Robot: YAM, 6 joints.
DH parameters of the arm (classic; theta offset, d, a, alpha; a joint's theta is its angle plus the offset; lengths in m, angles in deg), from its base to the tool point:
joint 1: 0 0.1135 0.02 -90
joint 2: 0 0 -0.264 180
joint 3: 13.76 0 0.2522 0
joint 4: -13.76 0 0.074 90
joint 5: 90 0 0 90
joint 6: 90 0.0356 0 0
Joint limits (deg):
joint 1: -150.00..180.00
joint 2: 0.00..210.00
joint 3: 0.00..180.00
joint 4: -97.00..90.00
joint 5: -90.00..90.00
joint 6: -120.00..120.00
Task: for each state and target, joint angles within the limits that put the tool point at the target. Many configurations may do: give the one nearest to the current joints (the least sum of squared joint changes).
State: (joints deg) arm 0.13 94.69 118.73 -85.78 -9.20 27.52
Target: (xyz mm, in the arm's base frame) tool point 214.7 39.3 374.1
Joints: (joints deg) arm 8.77 81.62 93.25 -97.00 -9.87 27.52
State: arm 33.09 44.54 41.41 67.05 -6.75 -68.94
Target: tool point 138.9 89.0 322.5
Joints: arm 31.22 45.00 20.32 64.54 -6.62 -68.94
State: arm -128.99 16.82 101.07 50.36 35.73 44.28
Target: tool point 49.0 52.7 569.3
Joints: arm -146.70 31.32 75.35 45.29 28.80 44.28
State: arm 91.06 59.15 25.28 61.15 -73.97 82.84
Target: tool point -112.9 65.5 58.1
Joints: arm 134.64 93.78 0.00 36.25 -74.54 82.84
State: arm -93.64 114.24 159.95 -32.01 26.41 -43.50
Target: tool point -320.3 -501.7 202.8
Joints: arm -121.06 153.95 147.68 -27.85 25.80 -43.50
